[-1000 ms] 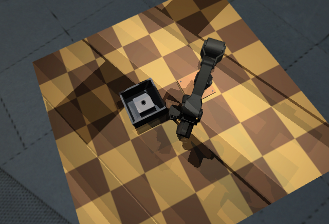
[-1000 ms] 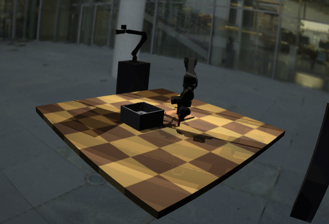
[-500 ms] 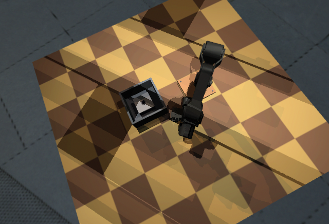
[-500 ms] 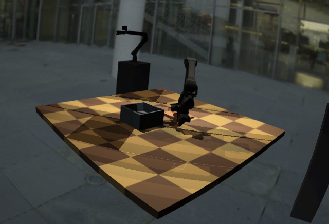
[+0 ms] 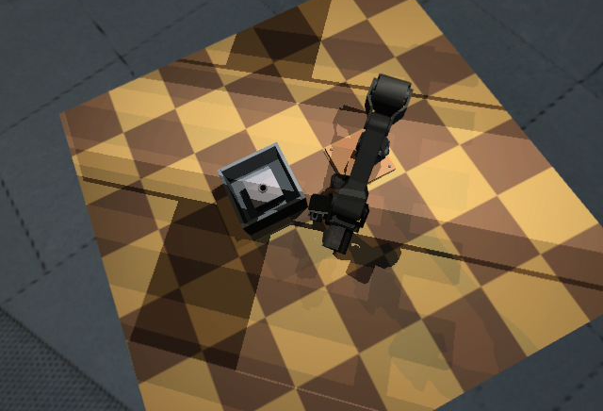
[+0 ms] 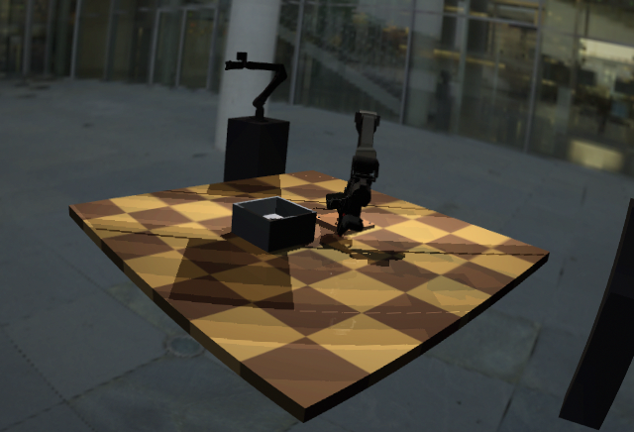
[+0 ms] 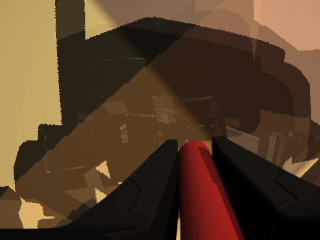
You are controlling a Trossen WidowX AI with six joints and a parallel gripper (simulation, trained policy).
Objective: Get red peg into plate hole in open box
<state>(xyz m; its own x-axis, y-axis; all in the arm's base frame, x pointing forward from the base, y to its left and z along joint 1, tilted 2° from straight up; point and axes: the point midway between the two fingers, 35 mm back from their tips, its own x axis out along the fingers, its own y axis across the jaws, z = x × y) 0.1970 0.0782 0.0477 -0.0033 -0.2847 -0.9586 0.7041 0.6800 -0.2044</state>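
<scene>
The grey plate is 120 mm ahead of my gripper tip, 170 mm to the right of it and 10 mm above it. Round my gripper tip: red peg 10 mm to the left, 30 mm above; dark box 120 mm ahead, 170 mm to the right, 10 mm below.
</scene>
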